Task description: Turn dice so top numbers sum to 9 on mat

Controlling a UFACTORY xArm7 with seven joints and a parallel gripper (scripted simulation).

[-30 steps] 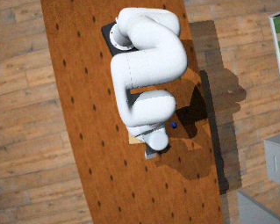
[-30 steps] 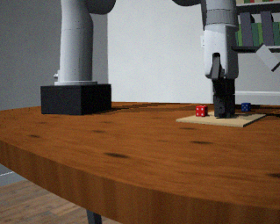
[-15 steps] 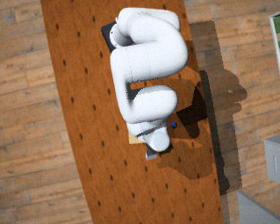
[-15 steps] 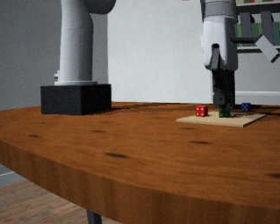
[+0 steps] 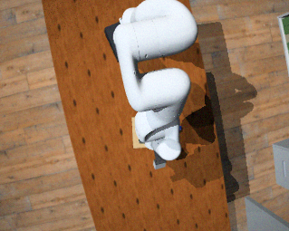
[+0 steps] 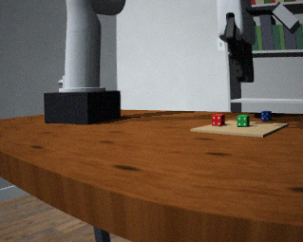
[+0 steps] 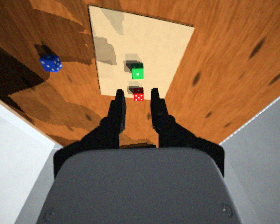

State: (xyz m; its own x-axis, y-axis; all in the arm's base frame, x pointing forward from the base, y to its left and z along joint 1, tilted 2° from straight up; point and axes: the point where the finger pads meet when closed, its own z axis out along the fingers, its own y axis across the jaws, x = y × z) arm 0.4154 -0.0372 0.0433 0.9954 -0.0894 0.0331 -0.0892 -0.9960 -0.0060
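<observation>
My gripper is now 30 mm short of the blue die, 140 mm to the right of it and 90 mm above it. Round my hand: red die: 50 mm behind, 90 mm below; tan mat: 100 mm below; green die: 90 mm below.
</observation>
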